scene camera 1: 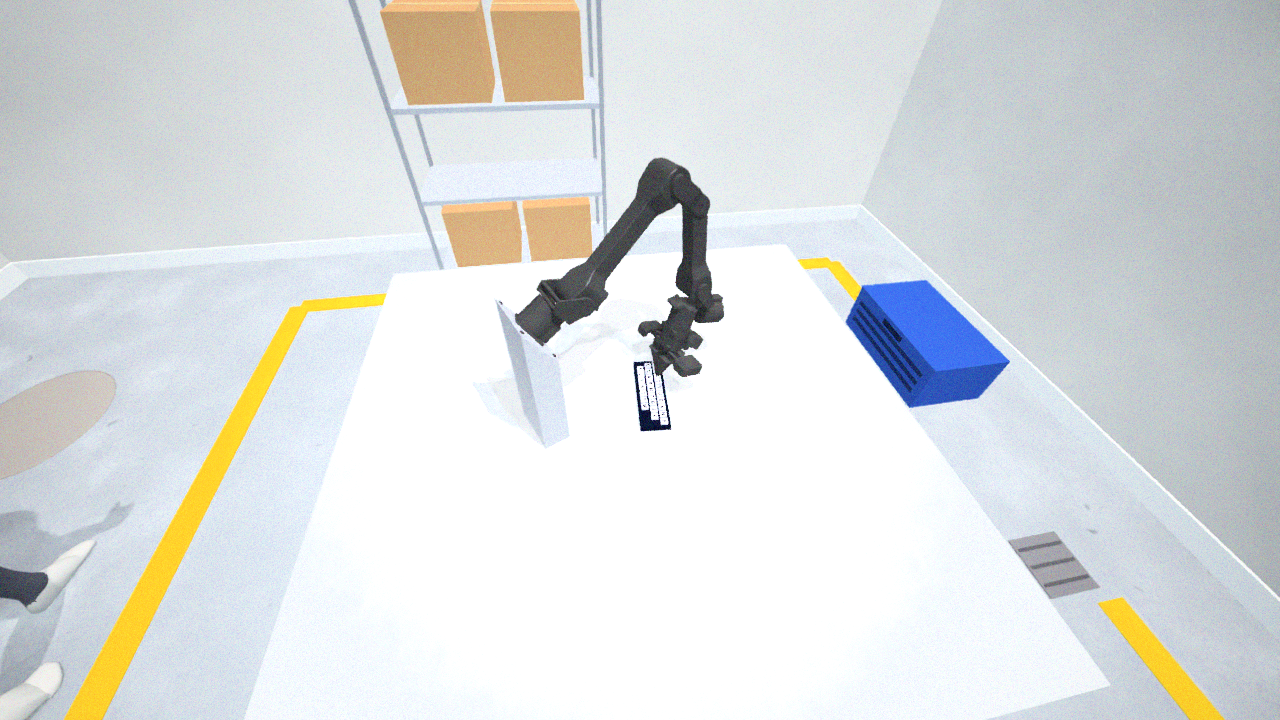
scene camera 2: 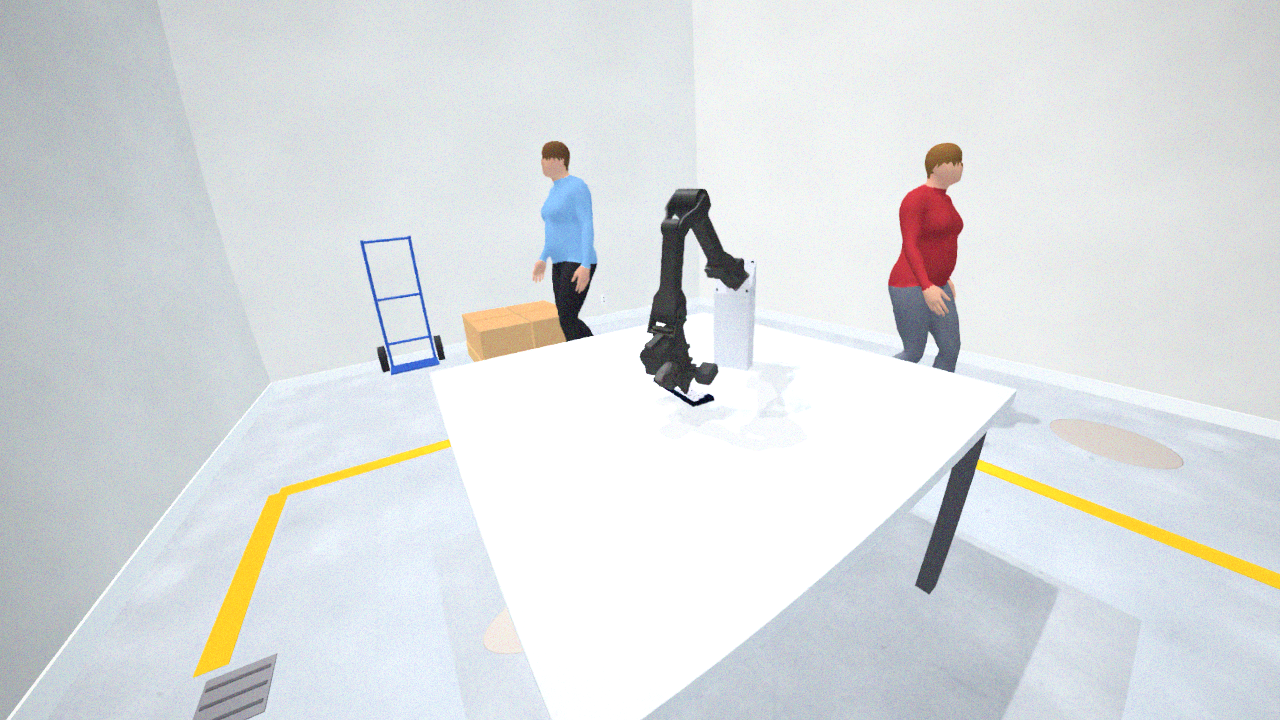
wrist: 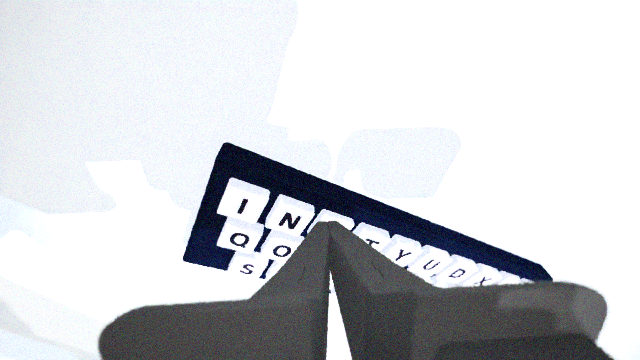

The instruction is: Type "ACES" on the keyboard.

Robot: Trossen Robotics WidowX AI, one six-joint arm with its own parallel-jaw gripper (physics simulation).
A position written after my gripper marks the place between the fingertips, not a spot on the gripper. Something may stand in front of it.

Observation:
In view: my gripper [scene camera 1: 657, 374], a s key [wrist: 251, 266] and a n key [wrist: 288, 215].
My gripper is seen too in scene camera 2 [scene camera 2: 686, 393] and in the wrist view [wrist: 326, 230].

